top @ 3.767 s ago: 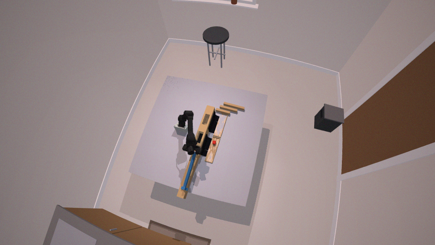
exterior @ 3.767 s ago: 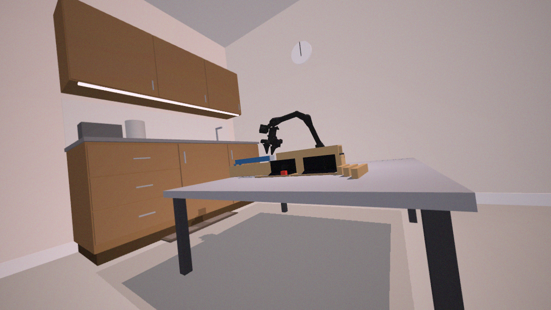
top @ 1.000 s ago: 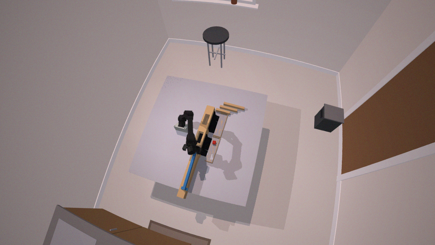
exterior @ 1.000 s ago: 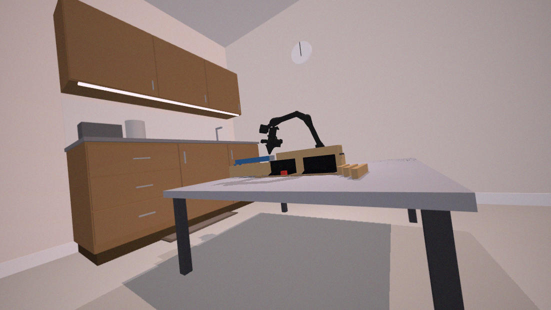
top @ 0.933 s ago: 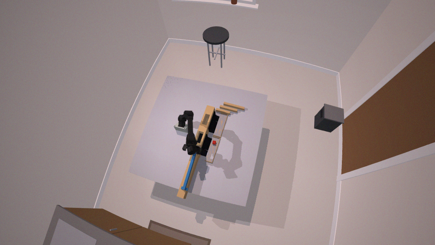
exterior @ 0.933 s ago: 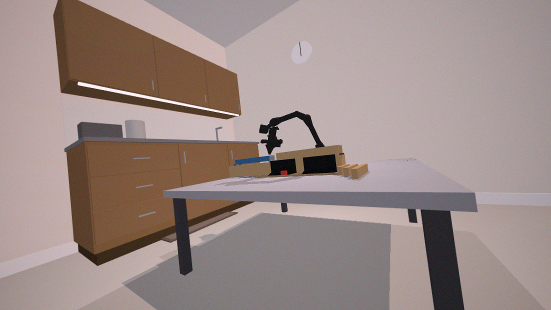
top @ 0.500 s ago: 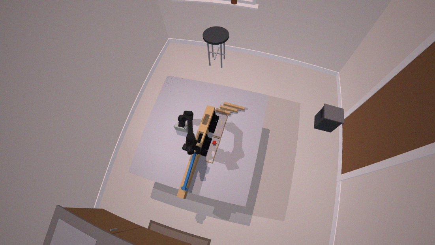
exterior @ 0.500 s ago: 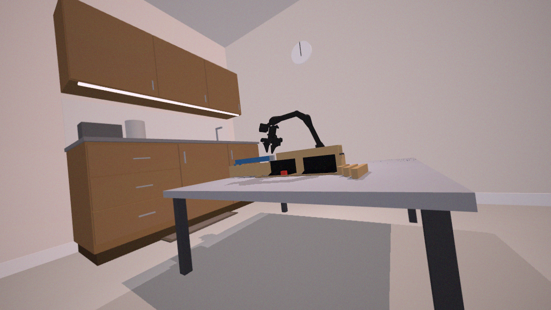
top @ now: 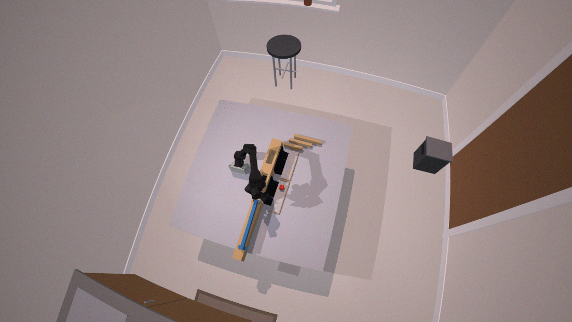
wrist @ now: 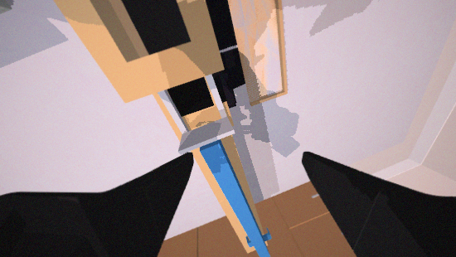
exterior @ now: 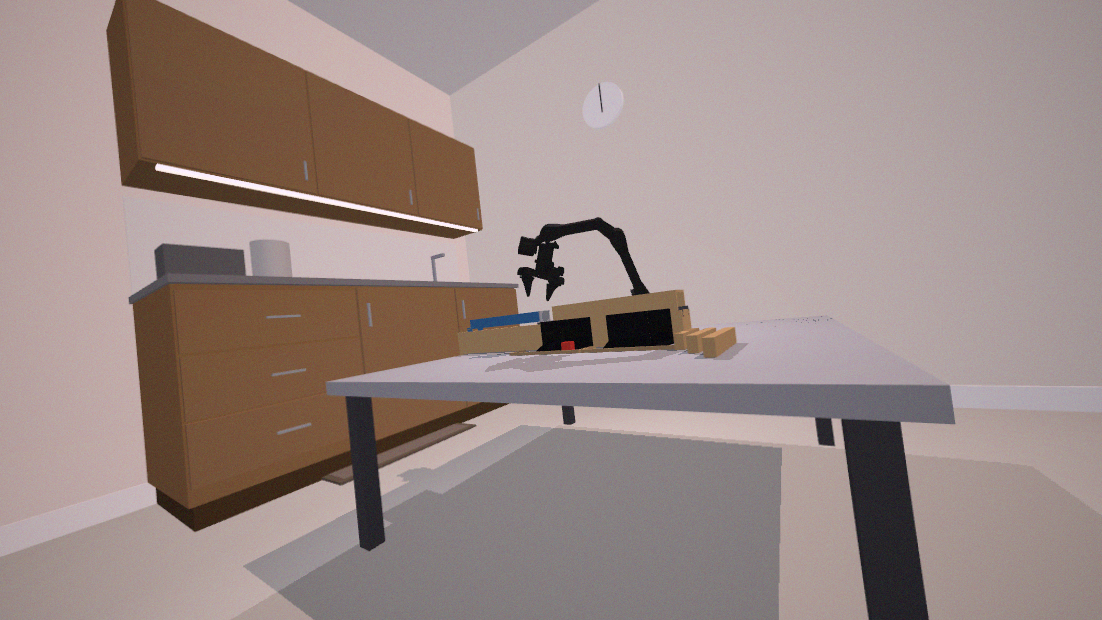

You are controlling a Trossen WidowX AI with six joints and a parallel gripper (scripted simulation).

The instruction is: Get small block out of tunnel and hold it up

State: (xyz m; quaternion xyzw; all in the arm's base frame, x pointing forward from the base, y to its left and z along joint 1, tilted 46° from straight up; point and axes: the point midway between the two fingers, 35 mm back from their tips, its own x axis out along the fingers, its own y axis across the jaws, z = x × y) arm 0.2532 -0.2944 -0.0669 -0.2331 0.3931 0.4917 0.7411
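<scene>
The red block lies 110 mm ahead of my gripper tip, 170 mm to the left of it and 170 mm below it. Round my gripper tip: covered tunnel: 40 mm to the left, 120 mm below.
</scene>
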